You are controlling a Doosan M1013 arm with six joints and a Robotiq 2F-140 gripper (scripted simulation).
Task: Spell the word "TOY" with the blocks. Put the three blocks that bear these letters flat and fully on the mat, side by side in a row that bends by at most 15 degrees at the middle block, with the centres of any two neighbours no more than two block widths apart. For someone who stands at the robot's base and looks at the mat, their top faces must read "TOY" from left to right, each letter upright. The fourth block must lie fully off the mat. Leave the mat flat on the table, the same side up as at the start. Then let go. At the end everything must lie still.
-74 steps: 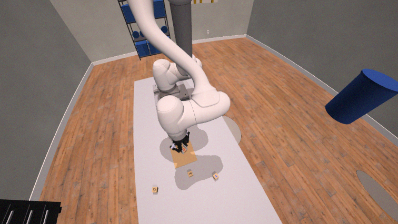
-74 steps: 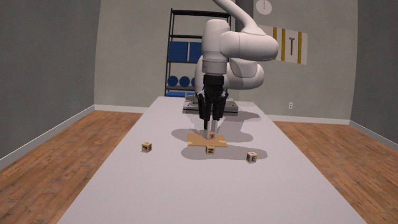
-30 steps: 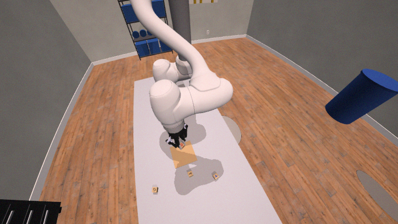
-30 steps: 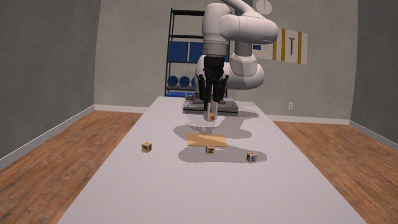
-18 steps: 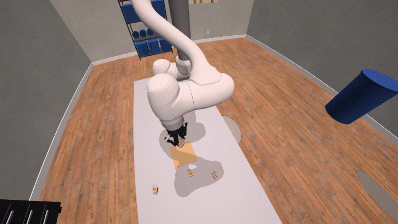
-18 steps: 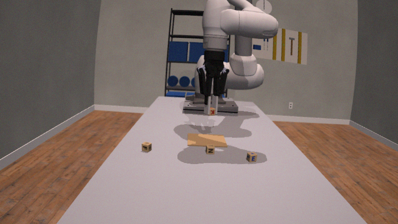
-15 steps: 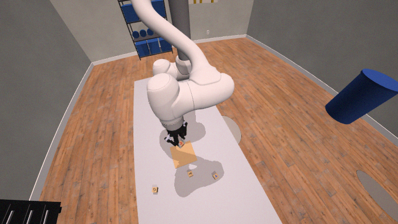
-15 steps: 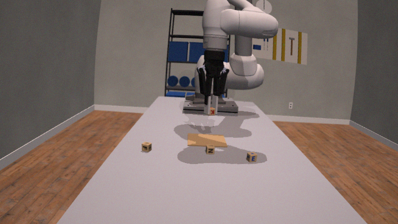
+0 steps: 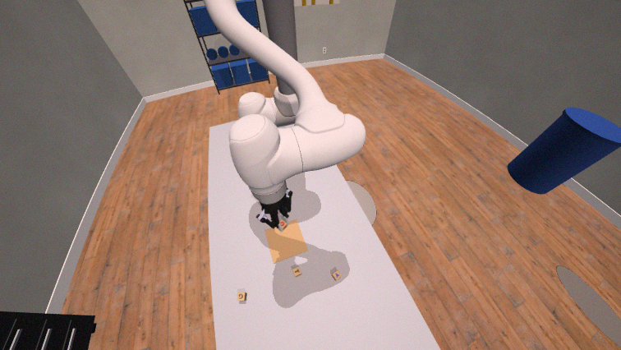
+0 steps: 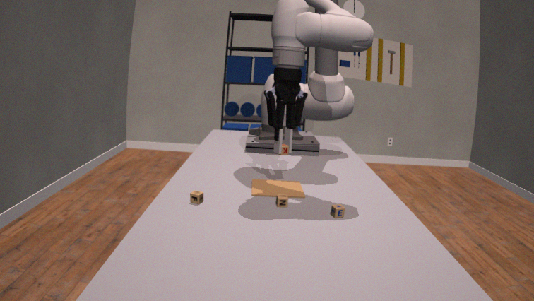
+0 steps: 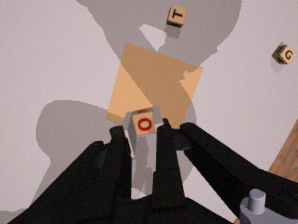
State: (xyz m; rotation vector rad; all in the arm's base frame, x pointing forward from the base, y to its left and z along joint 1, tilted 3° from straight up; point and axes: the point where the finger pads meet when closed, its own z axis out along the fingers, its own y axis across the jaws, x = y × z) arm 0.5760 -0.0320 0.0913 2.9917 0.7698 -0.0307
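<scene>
Right now the tan mat is 20 mm ahead of my hand, 10 mm to the right of it and 130 mm below it. Also, from my hand: T block 150 mm ahead, 10 mm to the right, 120 mm below.
</scene>
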